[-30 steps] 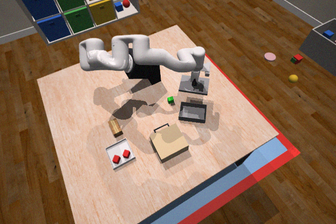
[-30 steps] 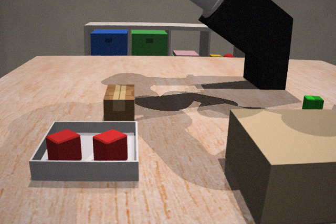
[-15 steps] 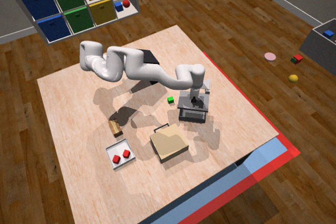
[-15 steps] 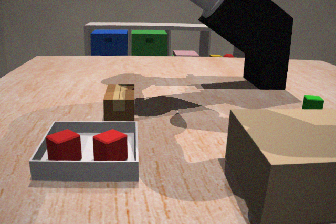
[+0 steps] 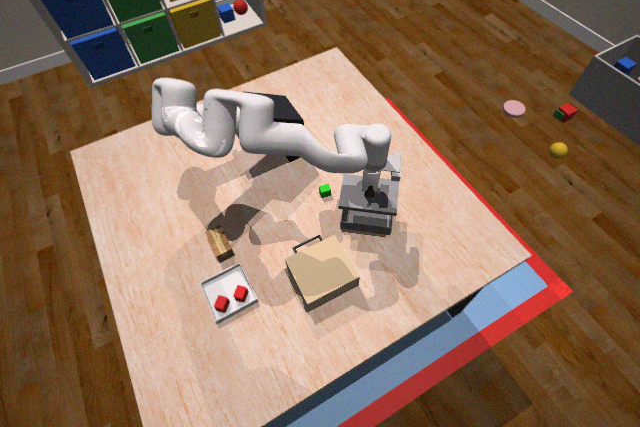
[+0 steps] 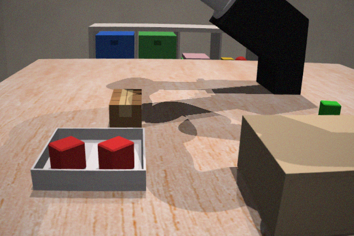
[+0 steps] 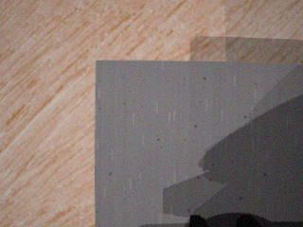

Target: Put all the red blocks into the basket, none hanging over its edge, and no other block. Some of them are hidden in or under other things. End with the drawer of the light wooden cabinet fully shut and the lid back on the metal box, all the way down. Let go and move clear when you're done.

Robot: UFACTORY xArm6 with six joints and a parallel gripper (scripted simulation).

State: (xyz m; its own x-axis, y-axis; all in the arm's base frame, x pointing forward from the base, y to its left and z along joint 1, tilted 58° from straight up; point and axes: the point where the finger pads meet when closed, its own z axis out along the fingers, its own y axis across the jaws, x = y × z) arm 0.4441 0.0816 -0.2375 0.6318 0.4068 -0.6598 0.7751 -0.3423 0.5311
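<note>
The metal box is 16 cm below my hand. From my hand the other things lie so: grey lid: 3 cm below; then drawer: 25 cm to the right, 15 cm below, 10 cm ahead; then light wooden cabinet: 25 cm to the right, 15 cm below, 11 cm ahead.
</note>
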